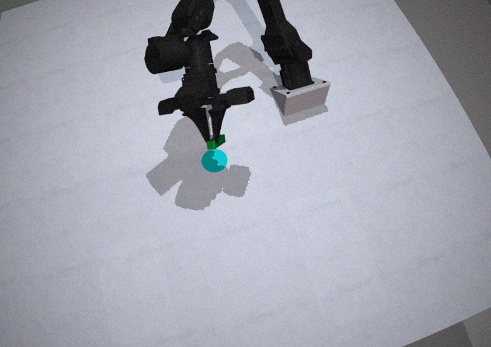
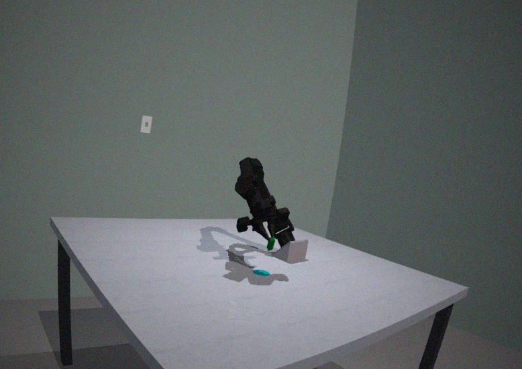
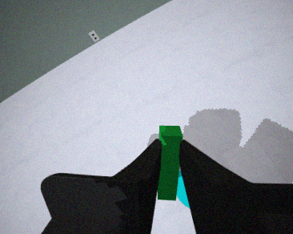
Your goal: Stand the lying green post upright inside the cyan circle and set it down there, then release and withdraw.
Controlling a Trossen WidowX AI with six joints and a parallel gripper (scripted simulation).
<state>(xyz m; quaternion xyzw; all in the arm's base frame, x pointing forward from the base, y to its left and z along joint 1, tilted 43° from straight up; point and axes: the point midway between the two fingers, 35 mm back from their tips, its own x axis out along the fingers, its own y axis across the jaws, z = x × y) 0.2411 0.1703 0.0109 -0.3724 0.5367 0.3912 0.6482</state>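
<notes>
The cyan circle is 13 cm below my gripper tip and 3 cm to the right of it. Also, from my gripper tip: green post: 2 cm below, 1 cm to the right, 1 cm behind.
</notes>
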